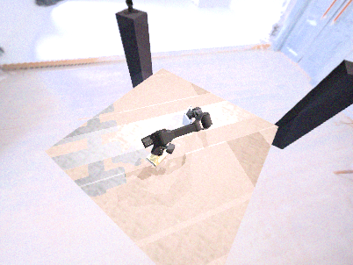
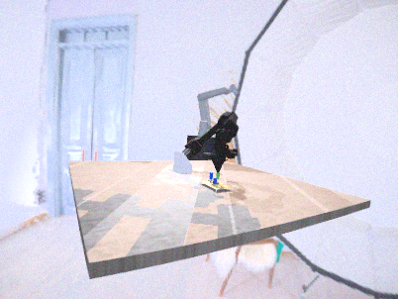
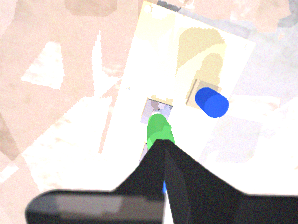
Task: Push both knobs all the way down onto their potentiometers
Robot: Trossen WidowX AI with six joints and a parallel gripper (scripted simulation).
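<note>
Right now the blue knob is 40 mm behind my gripper tip and 20 mm below it. From my gripper tip the other things lie so: green knob (20 mm below).
</note>
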